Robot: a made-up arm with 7 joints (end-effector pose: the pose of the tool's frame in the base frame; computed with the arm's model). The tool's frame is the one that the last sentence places. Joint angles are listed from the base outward.
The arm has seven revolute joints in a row. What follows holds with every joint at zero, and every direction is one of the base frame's. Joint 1 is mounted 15 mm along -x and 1 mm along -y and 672 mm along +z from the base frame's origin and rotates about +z. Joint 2 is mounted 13 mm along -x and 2 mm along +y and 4 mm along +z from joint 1 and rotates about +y. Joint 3 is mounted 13 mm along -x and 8 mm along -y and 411 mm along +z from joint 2 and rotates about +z. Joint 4 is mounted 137 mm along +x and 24 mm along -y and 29 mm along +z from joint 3 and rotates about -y. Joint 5 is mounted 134 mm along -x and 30 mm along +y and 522 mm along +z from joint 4 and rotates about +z. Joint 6 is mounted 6 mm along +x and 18 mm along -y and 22 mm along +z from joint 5 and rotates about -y. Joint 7 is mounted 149 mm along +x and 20 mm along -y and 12 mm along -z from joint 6 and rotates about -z. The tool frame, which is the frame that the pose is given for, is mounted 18 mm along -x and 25 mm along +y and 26 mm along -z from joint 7; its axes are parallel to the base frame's.
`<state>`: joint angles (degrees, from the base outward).
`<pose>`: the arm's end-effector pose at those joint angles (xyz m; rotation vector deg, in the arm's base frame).
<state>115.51 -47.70 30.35 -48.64 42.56 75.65 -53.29</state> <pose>-0.1422 -0.4642 1.6441 -54.18 42.14 -107.30</pose>
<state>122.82 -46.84 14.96 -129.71 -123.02 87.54 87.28</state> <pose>-0.3921 0.2612 1.3179 49.24 -124.54 13.66</pose>
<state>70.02 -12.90 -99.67 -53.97 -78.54 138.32 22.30</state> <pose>0.4548 -0.4493 1.6030 -78.88 -63.42 -35.30</pose>
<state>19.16 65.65 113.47 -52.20 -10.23 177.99 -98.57</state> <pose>0.6424 0.6612 1.2362 60.60 -119.55 60.03</pose>
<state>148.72 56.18 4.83 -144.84 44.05 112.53 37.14</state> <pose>-0.2932 0.1229 0.1181 -87.84 16.00 49.77</pose>
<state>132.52 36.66 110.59 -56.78 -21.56 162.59 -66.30</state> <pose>-0.6494 -0.0217 1.5776 -120.19 3.30 -57.74</pose>
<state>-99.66 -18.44 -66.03 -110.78 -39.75 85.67 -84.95</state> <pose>-0.7918 0.0081 1.0622 28.07 10.66 -72.55</pose>
